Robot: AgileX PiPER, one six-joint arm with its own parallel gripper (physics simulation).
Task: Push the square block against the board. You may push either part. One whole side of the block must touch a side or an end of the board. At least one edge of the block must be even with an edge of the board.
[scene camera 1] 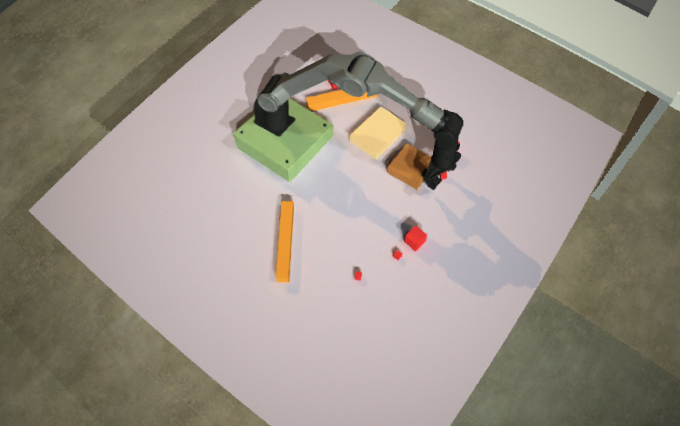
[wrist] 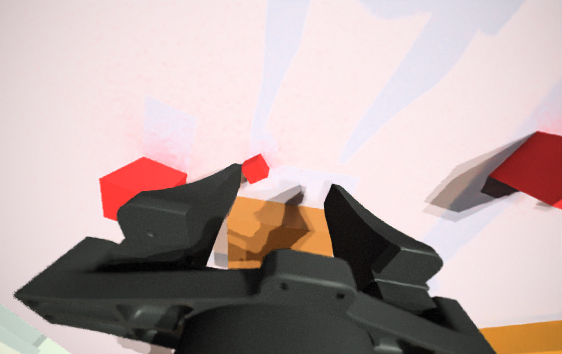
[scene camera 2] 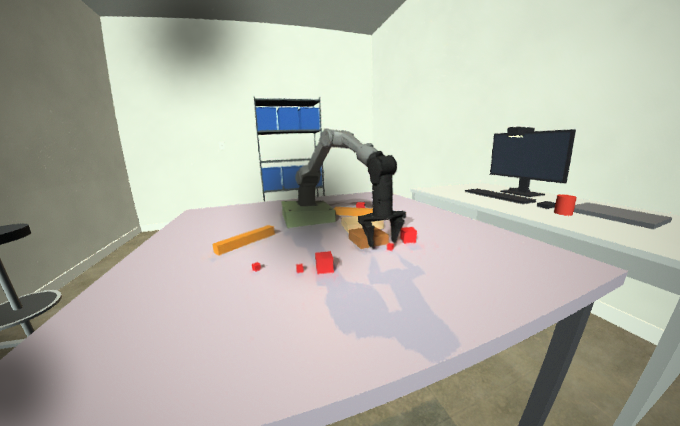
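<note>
The brown-orange square block point(scene camera 1: 406, 163) point(scene camera 2: 360, 238) point(wrist: 280, 225) lies flat on the table, partly covered by the gripper. The pale yellow board point(scene camera 1: 377, 131) point(scene camera 2: 349, 224) lies flat beside it, toward the robot's base. A narrow gap shows between their facing sides in scene camera 1; those sides look roughly parallel. My gripper point(scene camera 1: 438, 174) point(scene camera 2: 383, 244) point(wrist: 285, 184) points down, open and empty, at the block's outer side, away from the board. In the wrist view the block shows between the fingers, and the board does not show. Whether a finger touches the block cannot be told.
A tiny red cube point(scene camera 1: 444, 175) point(scene camera 2: 389, 246) point(wrist: 256, 169) lies close to one fingertip. A larger red cube point(scene camera 2: 408, 234) point(wrist: 142, 175) is beside it. Another red cube point(scene camera 1: 415, 238) point(scene camera 2: 324, 262) stands farther out. One orange bar point(scene camera 1: 284, 240) point(scene camera 2: 243, 239) lies apart; another point(scene camera 1: 326, 100) lies behind the board.
</note>
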